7 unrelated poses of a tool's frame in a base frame.
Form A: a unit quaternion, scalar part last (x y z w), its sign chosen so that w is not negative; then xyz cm.
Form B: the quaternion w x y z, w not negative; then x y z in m. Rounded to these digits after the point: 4 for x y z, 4 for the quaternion.
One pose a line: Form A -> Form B
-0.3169 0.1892 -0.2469 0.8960 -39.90 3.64 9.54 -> 0.8960 -0.3169 0.1892 -0.2469 -0.3990 0.0364 0.0954
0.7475 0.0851 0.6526 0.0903 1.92 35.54 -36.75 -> 0.0903 0.7475 0.0851 0.6526 0.0192 0.3554 -0.3675
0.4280 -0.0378 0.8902 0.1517 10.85 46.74 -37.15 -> 0.1517 0.4280 -0.0378 0.8902 0.1085 0.4674 -0.3715
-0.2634 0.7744 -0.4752 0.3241 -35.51 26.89 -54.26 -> 0.3241 -0.2634 0.7744 -0.4752 -0.3551 0.2689 -0.5426
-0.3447 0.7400 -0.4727 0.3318 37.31 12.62 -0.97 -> 0.3318 -0.3447 0.7400 -0.4727 0.3731 0.1262 -0.0097
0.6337 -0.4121 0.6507 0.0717 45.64 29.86 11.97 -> 0.0717 0.6337 -0.4121 0.6507 0.4564 0.2986 0.1197
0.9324 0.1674 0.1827 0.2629 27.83 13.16 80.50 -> 0.2629 0.9324 0.1674 0.1827 0.2783 0.1316 0.8050
